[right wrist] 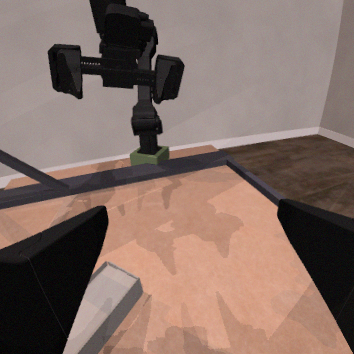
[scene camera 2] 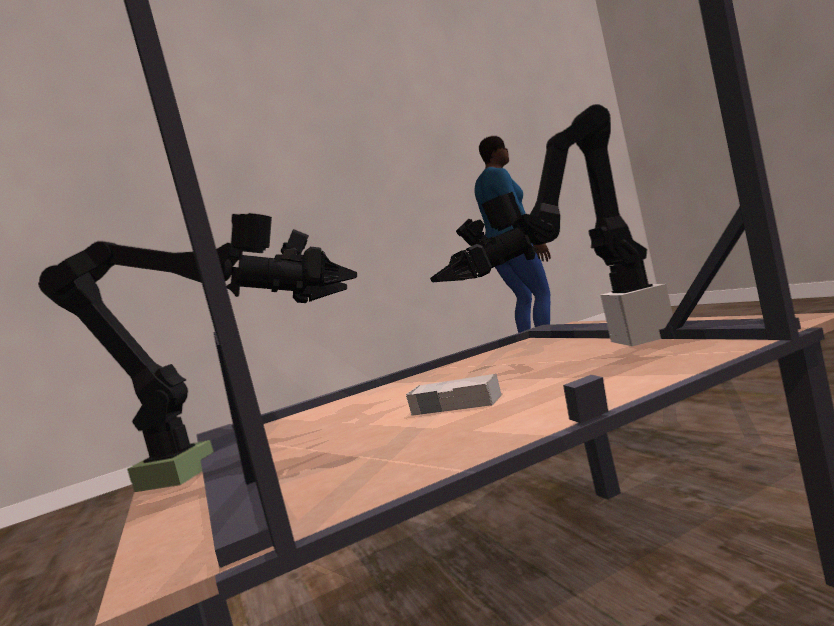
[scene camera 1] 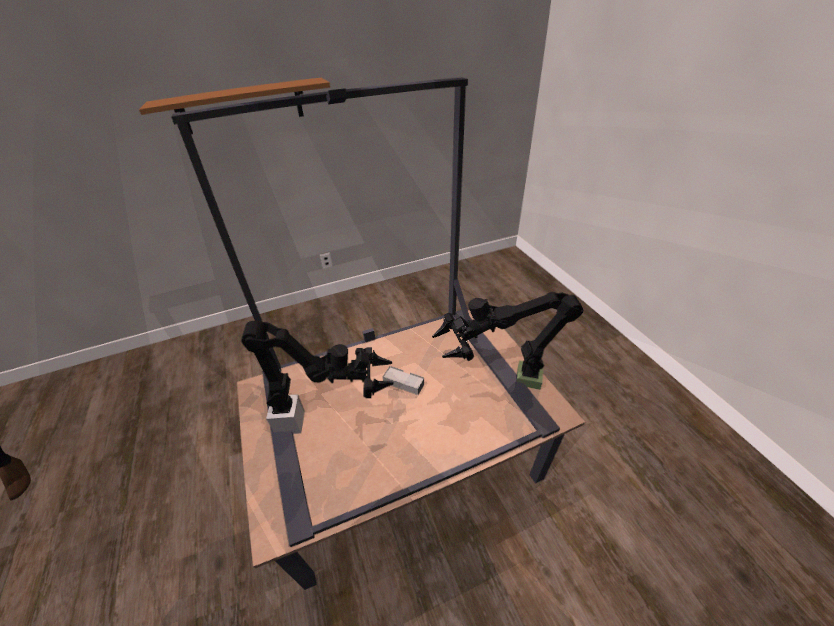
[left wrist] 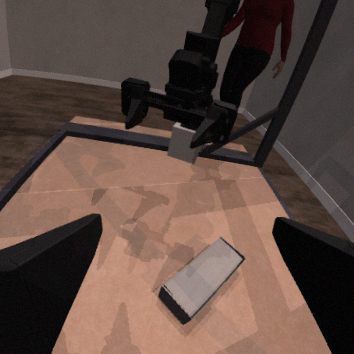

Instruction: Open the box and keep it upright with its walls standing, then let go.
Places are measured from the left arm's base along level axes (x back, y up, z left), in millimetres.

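Pixels of known places: left gripper, fingertip midpoint: [right wrist: 120, 97] [scene camera 2: 351, 281] [scene camera 1: 437, 346] [left wrist: 189, 224]; right gripper, fingertip midpoint: [right wrist: 193, 210] [scene camera 2: 434, 279] [scene camera 1: 392, 372] [left wrist: 157, 135]; left arm's base, origin of the base link: [right wrist: 149, 149] [scene camera 2: 170, 453] [scene camera 1: 530, 371]; right arm's base, origin of the base link: [scene camera 2: 631, 289] [scene camera 1: 282, 406] [left wrist: 190, 125].
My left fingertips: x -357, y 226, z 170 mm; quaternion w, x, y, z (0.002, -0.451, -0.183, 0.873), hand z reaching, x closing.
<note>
Ahead of a thing's pixels: the offset from my left fingertips to its top centre. Level surfaces: height alone.
A long, low light-grey box @(dx -145, dy -228, dz -12 mm) [scene camera 1: 405, 381] [scene camera 2: 458, 394] [left wrist: 204, 280] [right wrist: 107, 306] lies flat on the table. Its top looks pale and covered, with a thin rim along its edges; whether the lid is fully closed I cannot tell. My right gripper [scene camera 1: 390, 372] [scene camera 2: 433, 278] [left wrist: 157, 135] is open and empty. It hangs above the table, close to the box in the picture of scene camera 1. My left gripper [scene camera 1: 437, 345] [scene camera 2: 351, 280] [right wrist: 120, 97] is open and empty. It hangs above the table, farther from the box, at the right in scene camera 1.
The table @(dy -270 mm) [scene camera 1: 431, 437] [scene camera 2: 350, 498] has dark frame rails along its edges. An upright frame post [scene camera 1: 458, 202] [scene camera 2: 195, 222] stands at the back in scene camera 1. A small dark block @(dx -378, dy -213, dz -218 mm) [scene camera 2: 586, 398] sits on the edge rail. A person in blue [scene camera 2: 498, 185] stands beyond the table.
</note>
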